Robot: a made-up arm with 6 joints. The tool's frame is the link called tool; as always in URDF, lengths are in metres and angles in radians. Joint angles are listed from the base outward.
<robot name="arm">
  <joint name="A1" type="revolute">
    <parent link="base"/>
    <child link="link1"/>
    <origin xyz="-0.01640 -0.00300 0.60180"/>
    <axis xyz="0 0 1"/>
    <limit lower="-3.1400" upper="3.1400"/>
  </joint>
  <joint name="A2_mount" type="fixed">
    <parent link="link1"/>
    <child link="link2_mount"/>
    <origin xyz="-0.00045 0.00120 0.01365"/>
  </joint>
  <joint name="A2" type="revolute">
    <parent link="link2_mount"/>
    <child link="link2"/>
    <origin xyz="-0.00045 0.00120 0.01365"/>
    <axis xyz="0 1 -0.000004"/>
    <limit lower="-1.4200" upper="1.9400"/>
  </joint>
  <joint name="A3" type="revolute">
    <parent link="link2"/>
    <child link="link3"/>
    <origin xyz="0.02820 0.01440 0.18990"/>
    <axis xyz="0 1 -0.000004"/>
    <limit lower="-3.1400" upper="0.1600"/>
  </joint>
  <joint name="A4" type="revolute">
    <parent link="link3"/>
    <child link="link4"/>
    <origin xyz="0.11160 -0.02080 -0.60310"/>
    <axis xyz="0 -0.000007 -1"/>
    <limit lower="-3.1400" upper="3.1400"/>
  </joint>
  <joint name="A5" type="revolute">
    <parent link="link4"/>
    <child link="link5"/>
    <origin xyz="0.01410 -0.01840 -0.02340"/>
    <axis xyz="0 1 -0.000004"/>
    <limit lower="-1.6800" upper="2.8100"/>
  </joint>
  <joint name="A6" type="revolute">
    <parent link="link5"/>
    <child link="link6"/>
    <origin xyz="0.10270 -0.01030 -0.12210"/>
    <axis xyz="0 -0.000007 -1"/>
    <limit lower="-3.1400" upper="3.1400"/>
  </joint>
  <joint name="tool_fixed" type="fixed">
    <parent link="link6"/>
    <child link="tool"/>
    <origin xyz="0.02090 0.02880 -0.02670" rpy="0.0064 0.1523 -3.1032"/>
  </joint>
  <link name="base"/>
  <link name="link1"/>
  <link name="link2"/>
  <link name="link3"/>
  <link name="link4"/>
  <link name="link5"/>
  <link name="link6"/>
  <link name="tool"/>
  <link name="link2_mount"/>
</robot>
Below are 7 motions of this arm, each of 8 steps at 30 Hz.
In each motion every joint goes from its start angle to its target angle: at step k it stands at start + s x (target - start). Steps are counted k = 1, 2, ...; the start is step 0. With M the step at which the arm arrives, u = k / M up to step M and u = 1 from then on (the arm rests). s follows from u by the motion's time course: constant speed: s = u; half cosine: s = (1 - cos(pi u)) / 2; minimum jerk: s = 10 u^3 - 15 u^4 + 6 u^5.
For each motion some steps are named. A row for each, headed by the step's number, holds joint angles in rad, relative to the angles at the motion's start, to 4 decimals.
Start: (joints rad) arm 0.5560 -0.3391 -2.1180 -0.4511 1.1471 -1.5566
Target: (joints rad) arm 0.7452 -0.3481 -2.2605 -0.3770 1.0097 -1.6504
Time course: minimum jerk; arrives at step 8
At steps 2, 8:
2: 0.0196 -0.0009 -0.0148 0.0077 -0.0142 -0.0097
8: 0.1892 -0.0090 -0.1425 0.0741 -0.1374 -0.0938

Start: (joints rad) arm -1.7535 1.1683 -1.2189 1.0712 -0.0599 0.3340
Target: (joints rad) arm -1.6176 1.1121 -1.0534 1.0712 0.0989 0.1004
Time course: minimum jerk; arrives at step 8
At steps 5, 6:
5: 0.0985 -0.0407 0.1200 0.0000 0.1151 -0.1693
6: 0.1218 -0.0504 0.1484 0.0000 0.1424 -0.2094

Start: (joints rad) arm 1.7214 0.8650 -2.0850 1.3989 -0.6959 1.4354
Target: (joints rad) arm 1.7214 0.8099 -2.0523 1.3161 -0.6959 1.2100
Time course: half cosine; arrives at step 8
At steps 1, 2, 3, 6, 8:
1: 0.0000 -0.0021 0.0012 -0.0032 0.0000 -0.0086
2: 0.0000 -0.0081 0.0048 -0.0121 0.0000 -0.0330
3: 0.0000 -0.0170 0.0101 -0.0256 0.0000 -0.0696
6: 0.0000 -0.0470 0.0279 -0.0707 0.0000 -0.1924
8: 0.0000 -0.0551 0.0327 -0.0828 0.0000 -0.2254

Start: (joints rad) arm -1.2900 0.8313 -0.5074 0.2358 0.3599 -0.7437
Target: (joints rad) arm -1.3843 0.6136 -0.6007 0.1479 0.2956 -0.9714
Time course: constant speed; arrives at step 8
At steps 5, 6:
5: -0.0589 -0.1361 -0.0583 -0.0549 -0.0402 -0.1423
6: -0.0707 -0.1633 -0.0700 -0.0659 -0.0482 -0.1708

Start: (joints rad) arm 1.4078 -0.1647 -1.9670 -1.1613 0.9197 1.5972
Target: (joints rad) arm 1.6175 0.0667 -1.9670 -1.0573 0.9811 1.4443
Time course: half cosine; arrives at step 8
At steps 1, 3, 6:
1: 0.0080 0.0088 0.0000 0.0040 0.0023 -0.0058
3: 0.0647 0.0714 0.0000 0.0321 0.0190 -0.0472
6: 0.1790 0.1975 0.0000 0.0888 0.0524 -0.1305

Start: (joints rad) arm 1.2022 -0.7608 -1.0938 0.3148 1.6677 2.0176
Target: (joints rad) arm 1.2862 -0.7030 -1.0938 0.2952 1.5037 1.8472
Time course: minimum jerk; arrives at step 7
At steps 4, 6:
4: 0.0531 0.0365 0.0000 -0.0124 -0.1037 -0.1077
6: 0.0820 0.0565 0.0000 -0.0191 -0.1602 -0.1664

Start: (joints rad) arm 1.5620 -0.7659 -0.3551 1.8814 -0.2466 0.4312
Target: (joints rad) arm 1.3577 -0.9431 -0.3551 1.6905 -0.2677 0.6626
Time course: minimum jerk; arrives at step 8
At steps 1, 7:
1: -0.0033 -0.0028 0.0000 -0.0031 -0.0003 0.0037
7: -0.2010 -0.1744 0.0000 -0.1878 -0.0208 0.2277

